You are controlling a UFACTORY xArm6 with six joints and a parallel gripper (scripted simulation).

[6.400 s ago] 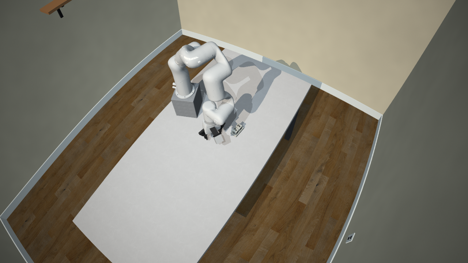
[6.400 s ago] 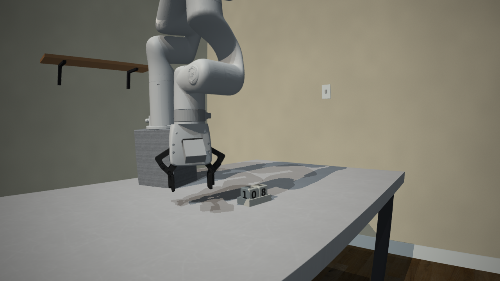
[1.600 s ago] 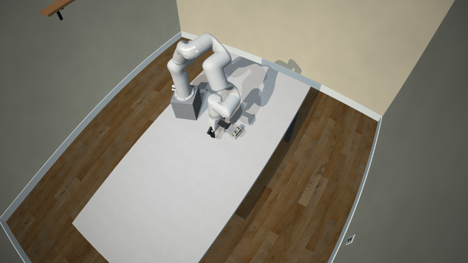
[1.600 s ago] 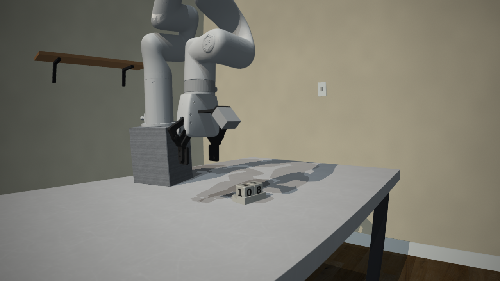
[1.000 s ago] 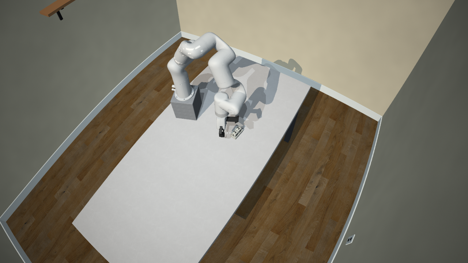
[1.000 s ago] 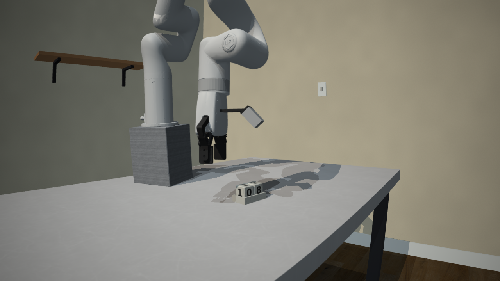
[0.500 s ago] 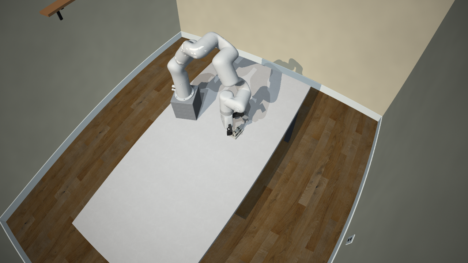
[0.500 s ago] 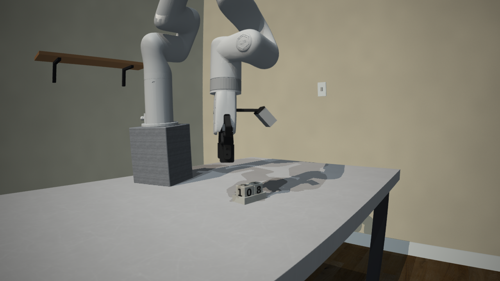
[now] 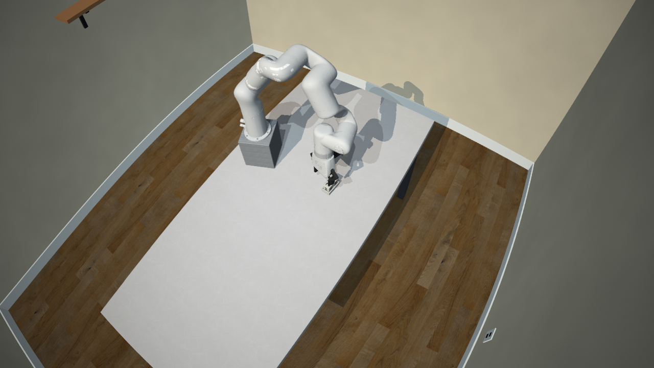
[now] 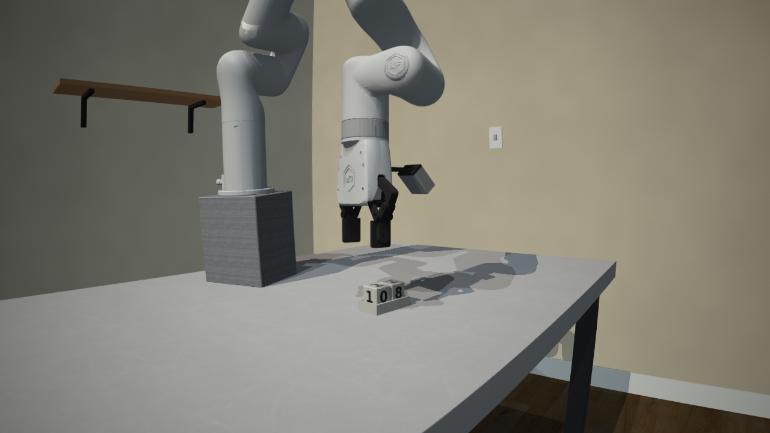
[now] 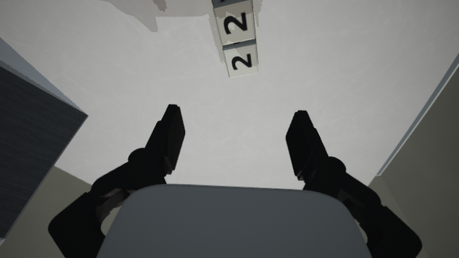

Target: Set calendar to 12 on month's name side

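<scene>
The calendar tray is 20 mm ahead of my hand, 30 mm to the left of it and 110 mm below it.
</scene>
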